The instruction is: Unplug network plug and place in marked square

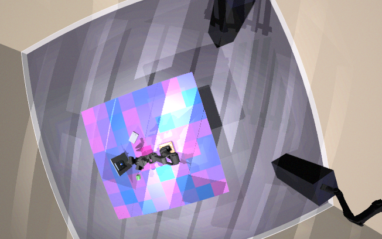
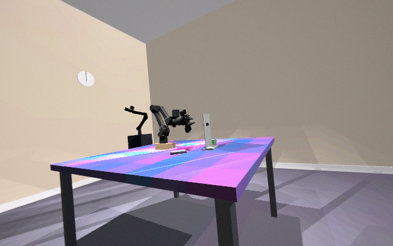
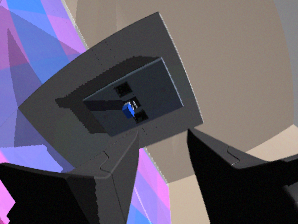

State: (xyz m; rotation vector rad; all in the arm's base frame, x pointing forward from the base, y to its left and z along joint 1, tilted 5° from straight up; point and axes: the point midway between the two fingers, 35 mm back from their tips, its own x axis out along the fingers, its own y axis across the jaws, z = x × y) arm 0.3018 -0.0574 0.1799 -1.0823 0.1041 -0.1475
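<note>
The grey upright panel is 11 cm ahead of my gripper tip, 10 cm below it and 1 cm to the right of it. From my gripper tip the other things lie so: green cube (20 cm to the left, 20 cm below, 8 cm ahead).
</note>
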